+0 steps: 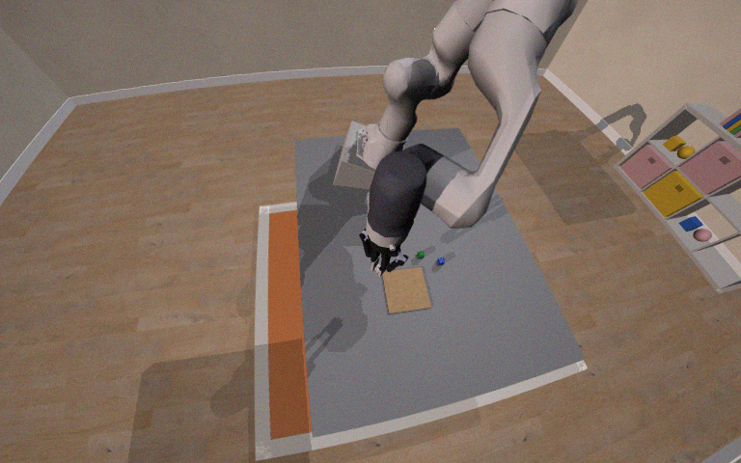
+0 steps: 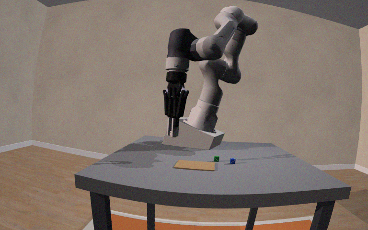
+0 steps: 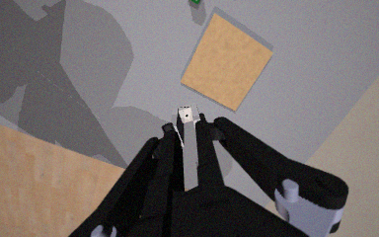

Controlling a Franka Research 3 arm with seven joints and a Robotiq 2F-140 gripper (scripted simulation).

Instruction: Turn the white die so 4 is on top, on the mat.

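Now: the tan mat 130 mm below my hand, 90 mm to the left of it and 50 mm ahead of it. From my hand the other things lie so: green die 180 mm to the left, 120 mm below, 60 mm behind; then white die 30 mm below; then blue die 240 mm to the left, 120 mm below, 30 mm behind.
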